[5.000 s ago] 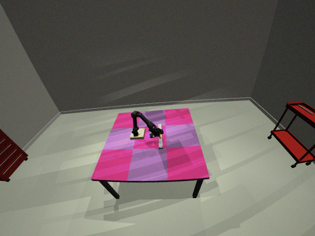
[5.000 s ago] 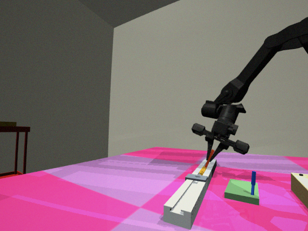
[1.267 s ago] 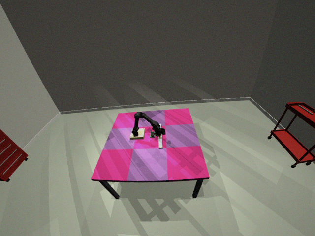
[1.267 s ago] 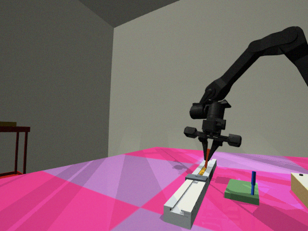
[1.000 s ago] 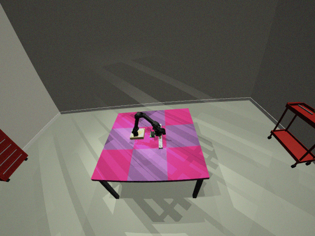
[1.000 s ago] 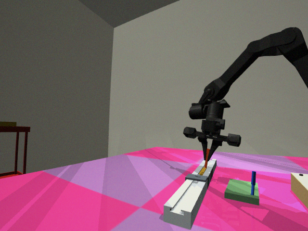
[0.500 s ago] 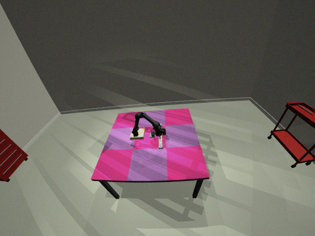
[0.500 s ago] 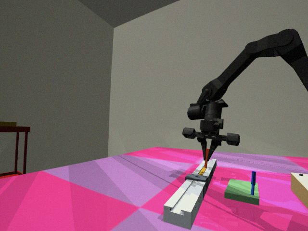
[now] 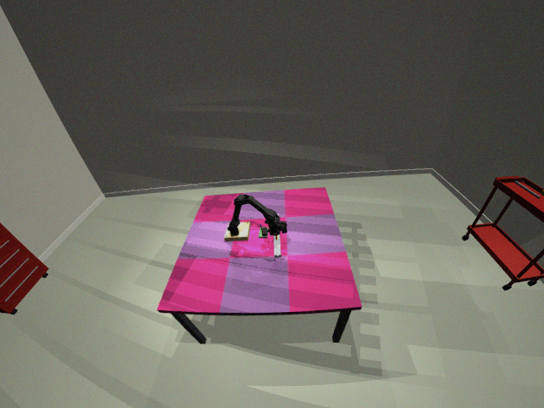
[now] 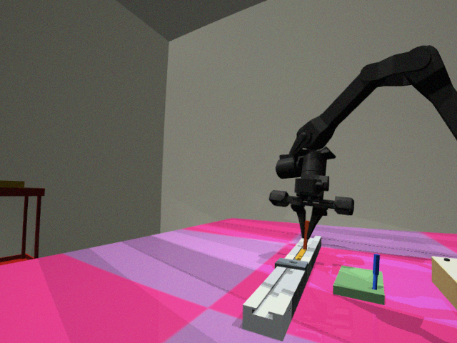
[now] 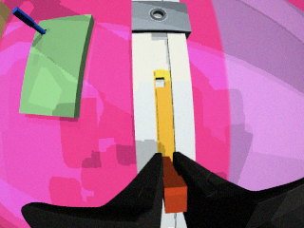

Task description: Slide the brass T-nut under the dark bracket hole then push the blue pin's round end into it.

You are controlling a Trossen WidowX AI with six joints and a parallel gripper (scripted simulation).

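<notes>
The blue pin lies 150 mm to the left of my gripper tip, 100 mm behind it and 30 mm below it. Round my gripper tip: green tray 130 mm to the left, 90 mm behind, 50 mm below.
</notes>
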